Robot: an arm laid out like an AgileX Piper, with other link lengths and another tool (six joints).
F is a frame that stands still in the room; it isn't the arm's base.
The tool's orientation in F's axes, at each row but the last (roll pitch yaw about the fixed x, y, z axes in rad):
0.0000 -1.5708 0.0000
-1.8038 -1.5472 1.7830
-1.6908 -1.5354 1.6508
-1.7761 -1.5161 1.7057
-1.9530 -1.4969 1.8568
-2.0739 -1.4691 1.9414
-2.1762 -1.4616 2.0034
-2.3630 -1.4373 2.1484
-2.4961 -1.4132 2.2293
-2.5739 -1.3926 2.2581
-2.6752 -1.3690 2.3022
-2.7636 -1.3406 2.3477
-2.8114 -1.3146 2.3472
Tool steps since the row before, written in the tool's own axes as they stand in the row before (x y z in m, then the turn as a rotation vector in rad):
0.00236 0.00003 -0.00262 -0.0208 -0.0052 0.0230
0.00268 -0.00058 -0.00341 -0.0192 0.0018 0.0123
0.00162 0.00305 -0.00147 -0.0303 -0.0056 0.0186
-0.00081 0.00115 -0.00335 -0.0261 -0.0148 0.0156
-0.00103 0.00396 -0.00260 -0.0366 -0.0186 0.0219
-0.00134 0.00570 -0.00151 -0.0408 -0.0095 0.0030
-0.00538 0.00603 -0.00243 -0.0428 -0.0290 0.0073
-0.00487 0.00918 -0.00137 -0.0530 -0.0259 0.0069
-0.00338 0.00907 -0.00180 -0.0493 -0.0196 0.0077
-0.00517 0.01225 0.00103 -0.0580 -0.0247 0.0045
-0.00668 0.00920 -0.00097 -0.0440 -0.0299 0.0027
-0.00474 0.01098 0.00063 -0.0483 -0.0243 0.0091
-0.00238 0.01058 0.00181 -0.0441 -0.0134 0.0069
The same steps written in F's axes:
0.00262 0.00003 0.00236 -0.0230 -0.0052 -0.0208
0.00338 -0.00059 0.00271 -0.0122 0.0016 -0.0193
0.00159 0.00304 0.00152 -0.0187 -0.0059 -0.0302
0.00343 0.00087 -0.00083 -0.0164 -0.0151 -0.0254
0.00299 0.00361 -0.00123 -0.0228 -0.0190 -0.0358
0.00231 0.00530 -0.00177 -0.0027 -0.0128 -0.0399
0.00369 0.00497 -0.00574 -0.0103 -0.0314 -0.0404
0.00367 0.00809 -0.00555 -0.0085 -0.0296 -0.0508
0.00448 0.00782 -0.00397 -0.0079 -0.0229 -0.0478
0.00348 0.01116 -0.00641 -0.0055 -0.0299 -0.0554
0.00519 0.00717 -0.00720 -0.0077 -0.0333 -0.0409
0.00470 0.00944 -0.00567 -0.0104 -0.0264 -0.0469
0.00366 0.00972 -0.00361 -0.0043 -0.0169 -0.0432

